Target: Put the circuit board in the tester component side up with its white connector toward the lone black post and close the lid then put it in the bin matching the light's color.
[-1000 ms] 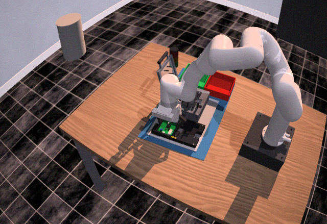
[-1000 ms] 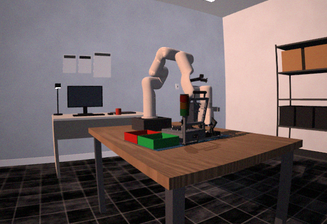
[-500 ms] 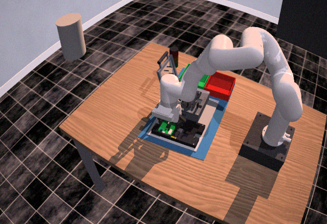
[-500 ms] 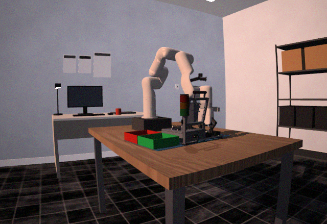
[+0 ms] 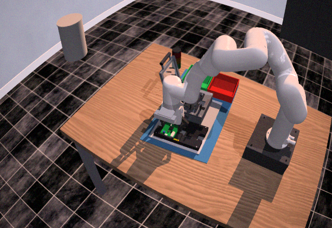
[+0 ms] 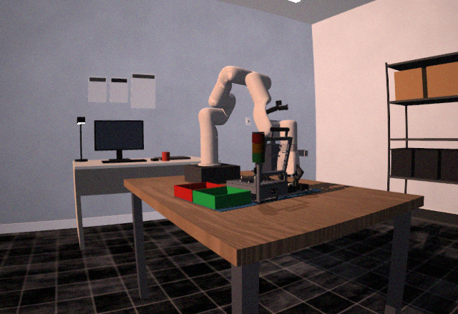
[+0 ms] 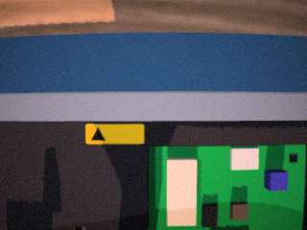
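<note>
The green circuit board is right at my hand. The rest, counted from my hand: black block 90 mm behind, 120 mm to the right, 60 mm above; green bin 40 mm ahead, 370 mm to the right, 10 mm below; clear lid 100 mm ahead, 160 mm to the right, 160 mm above.
</note>
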